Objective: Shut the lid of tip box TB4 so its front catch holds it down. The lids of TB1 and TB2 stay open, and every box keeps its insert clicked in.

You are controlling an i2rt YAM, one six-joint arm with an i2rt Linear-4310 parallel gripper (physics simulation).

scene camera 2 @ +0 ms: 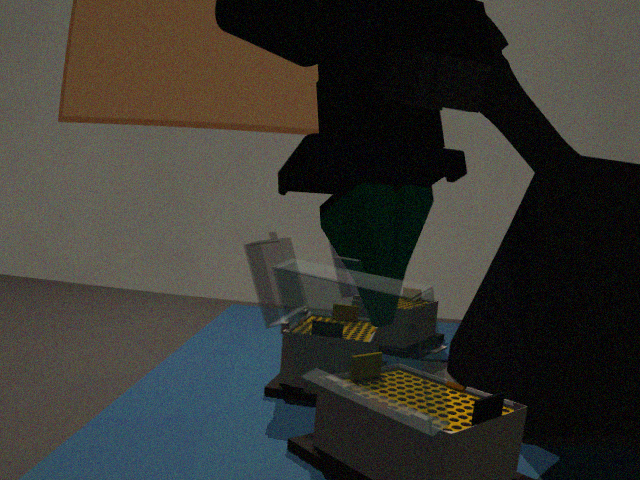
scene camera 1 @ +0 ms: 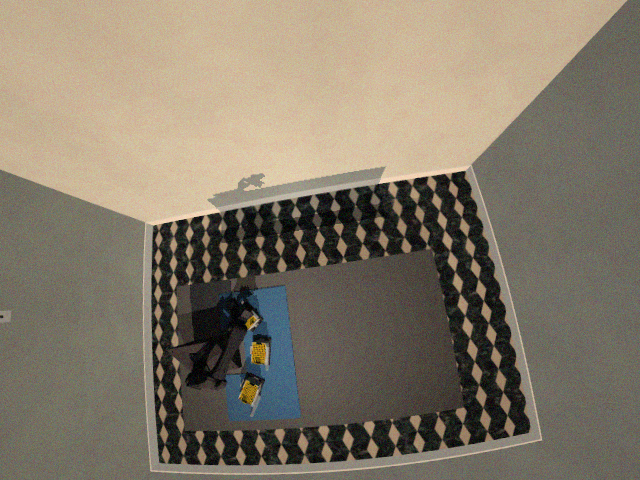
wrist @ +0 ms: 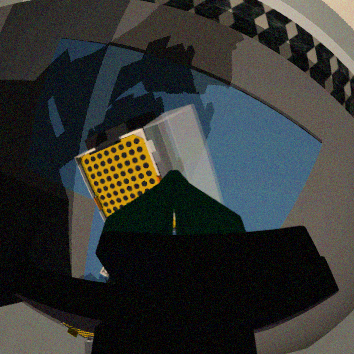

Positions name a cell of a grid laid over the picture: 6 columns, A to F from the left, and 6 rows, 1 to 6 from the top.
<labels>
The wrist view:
gripper: C4
yellow insert: C3
tip box: C3
</labels>
